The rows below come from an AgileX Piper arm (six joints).
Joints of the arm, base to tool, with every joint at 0 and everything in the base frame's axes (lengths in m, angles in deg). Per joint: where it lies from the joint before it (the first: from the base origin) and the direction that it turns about. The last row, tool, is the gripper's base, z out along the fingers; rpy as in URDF.
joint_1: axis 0 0 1 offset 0.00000 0.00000 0.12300
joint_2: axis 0 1 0 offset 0.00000 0.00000 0.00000
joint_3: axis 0 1 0 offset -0.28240 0.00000 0.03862
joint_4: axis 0.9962 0 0.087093 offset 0.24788 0.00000 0.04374
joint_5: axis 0 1 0 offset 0.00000 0.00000 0.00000
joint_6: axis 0.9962 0 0.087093 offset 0.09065 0.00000 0.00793
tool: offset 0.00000 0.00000 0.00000 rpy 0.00 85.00 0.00
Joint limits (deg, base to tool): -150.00..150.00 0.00..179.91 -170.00..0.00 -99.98..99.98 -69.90..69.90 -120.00..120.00
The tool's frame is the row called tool.
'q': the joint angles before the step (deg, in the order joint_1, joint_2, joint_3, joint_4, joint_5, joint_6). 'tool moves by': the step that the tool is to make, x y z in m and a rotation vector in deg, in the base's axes. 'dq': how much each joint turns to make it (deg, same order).
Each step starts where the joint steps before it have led.
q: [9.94 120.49 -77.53 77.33 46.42 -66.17]
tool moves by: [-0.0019 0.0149 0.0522 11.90 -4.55 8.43]
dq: [0.23 -2.26 -4.92 5.64 12.84 -2.05]
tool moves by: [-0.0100 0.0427 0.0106 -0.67 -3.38 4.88]
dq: [6.00 0.00 -2.63 -0.51 -1.72 -0.34]
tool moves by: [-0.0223 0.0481 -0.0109 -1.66 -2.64 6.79]
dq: [7.10 1.32 -0.07 -0.05 -1.85 -3.55]
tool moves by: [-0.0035 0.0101 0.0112 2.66 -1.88 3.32]
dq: [1.06 0.12 -1.97 1.22 2.65 -1.52]
